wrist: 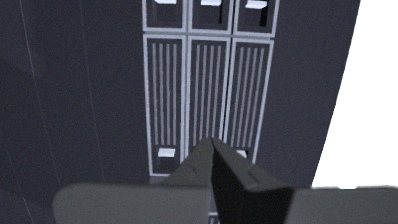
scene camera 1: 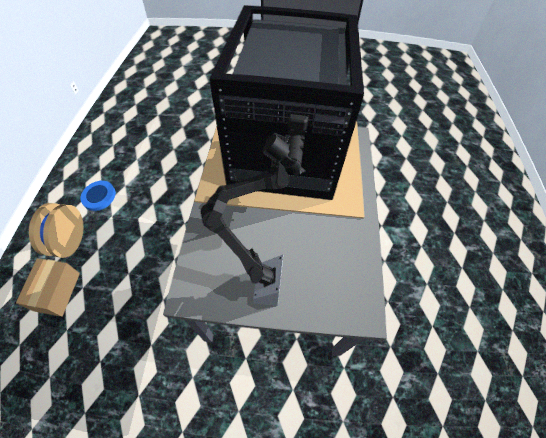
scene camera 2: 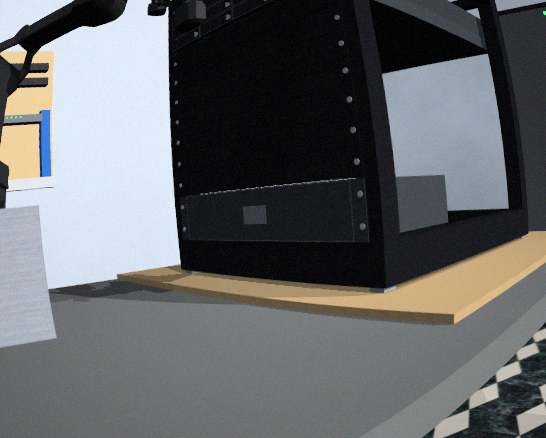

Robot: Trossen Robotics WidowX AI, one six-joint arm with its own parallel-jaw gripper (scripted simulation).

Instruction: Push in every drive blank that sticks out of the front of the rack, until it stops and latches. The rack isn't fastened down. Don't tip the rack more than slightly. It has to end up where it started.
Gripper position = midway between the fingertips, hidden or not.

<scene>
In view: the gripper (wrist: 209,145), a black rack (scene camera 2: 248,103) and a drive blank (wrist: 208,56).
The black rack shows as well in the wrist view (wrist: 80,114) and in scene camera 1 (scene camera 1: 293,62).
</scene>
